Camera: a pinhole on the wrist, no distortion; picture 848 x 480 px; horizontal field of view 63.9 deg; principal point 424.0 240.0 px. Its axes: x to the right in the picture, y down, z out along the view. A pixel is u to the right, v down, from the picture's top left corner.
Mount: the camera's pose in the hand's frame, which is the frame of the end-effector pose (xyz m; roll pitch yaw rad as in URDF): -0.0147 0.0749 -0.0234 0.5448 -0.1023 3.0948
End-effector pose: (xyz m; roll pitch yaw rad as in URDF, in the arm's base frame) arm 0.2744 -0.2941 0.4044 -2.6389 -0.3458 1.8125
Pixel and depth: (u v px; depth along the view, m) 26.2 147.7 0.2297
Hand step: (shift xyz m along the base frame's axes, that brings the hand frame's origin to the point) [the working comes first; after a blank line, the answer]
In the camera's frame: -0.1344 -0.0312 0.2297

0.0641 0.2348 -0.1651
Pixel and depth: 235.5 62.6 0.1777
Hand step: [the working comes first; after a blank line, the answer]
In the camera's frame: -0.0493 -0.0464 0.1777

0.1000 0.1409 -0.1556
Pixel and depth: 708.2 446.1 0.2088
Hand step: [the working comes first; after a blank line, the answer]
In the camera's frame: 0.0873 0.0633 0.2088

0.0190 0.0118 -0.2474
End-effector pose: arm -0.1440 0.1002 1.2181 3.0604 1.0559 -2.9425
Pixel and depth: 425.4 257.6 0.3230
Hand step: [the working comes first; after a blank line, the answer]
In the camera's frame: 0.0007 0.0084 0.3230

0.1411 0.2872 -0.1343
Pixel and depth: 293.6 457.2 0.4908
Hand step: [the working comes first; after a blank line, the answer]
In the camera's frame: -0.0941 0.1568 0.4908

0.2727 0.2849 -0.3389
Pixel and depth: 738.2 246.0 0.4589
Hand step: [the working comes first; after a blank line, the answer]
In the camera's frame: 0.2121 0.0040 0.4589

0.3257 0.4204 -0.0275
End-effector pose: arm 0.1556 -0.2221 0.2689 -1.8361 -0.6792 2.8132
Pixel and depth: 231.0 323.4 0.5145
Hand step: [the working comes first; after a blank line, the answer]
In the camera's frame: -0.1461 0.0631 0.5145

-0.4768 -0.2008 -0.1786
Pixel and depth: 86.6 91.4 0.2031
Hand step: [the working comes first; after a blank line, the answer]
In the camera's frame: -0.1008 -0.0444 0.2031

-0.2375 0.0213 -0.1158
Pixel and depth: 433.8 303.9 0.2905
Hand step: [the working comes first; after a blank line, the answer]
In the camera's frame: 0.0042 0.0273 0.2905

-0.2198 -0.1123 -0.1907
